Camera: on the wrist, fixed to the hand. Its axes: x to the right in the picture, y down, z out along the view.
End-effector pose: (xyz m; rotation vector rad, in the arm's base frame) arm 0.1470 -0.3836 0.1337 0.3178 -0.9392 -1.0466
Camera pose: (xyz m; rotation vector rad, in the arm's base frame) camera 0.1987 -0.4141 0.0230 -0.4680 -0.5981 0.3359
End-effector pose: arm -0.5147 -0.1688 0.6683 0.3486 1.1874 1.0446
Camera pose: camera -0.5867 -0.2455 0.5990 1.0916 0.8193 2.5529
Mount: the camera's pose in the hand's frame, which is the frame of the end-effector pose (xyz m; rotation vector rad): -0.0215 -0.0543 -0.1116 -0.2105 0.2004 1.5609
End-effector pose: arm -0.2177 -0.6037 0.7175 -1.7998 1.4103 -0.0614
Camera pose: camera -0.2389 -0.6477 0.8336 -0.4095 2.6289 0.7362
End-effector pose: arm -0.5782 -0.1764 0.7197 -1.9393 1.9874 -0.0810
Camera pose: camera -0.5593 -0.1816 0.8441 -0.0082 3.0850 0.3458
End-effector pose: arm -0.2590 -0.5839 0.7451 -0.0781 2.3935 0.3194
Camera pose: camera -0.3077 -0.6651 0.8282 1.7492 2.0712 1.2601
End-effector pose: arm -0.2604 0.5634 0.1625 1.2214 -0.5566 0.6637
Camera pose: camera -0.2320 0.6568 0.0829 0.2953 -1.3530 1.9204
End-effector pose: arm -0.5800 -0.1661 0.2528 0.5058 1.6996 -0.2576
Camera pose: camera -0.7005 -0.1685 0.2895 1.5303 1.0571 1.1002
